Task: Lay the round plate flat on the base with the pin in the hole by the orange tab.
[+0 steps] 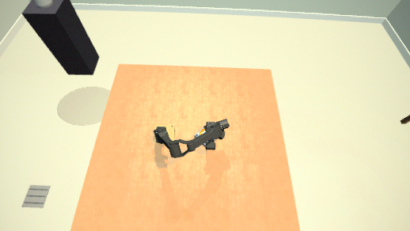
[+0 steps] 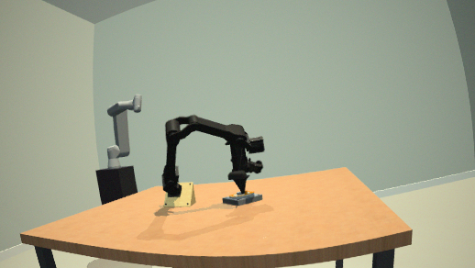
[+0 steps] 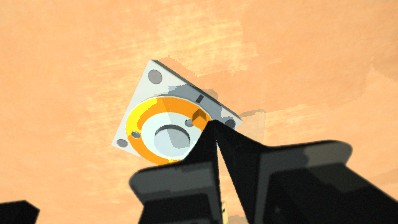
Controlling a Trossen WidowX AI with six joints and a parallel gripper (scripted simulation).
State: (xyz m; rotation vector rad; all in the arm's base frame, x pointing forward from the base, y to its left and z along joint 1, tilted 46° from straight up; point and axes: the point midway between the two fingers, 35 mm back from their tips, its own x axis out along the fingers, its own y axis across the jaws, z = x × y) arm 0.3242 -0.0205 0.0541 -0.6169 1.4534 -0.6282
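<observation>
Now: gripper tip 5 cm to the right of the square grey base, 2 cm past it and 2 cm above it.
</observation>
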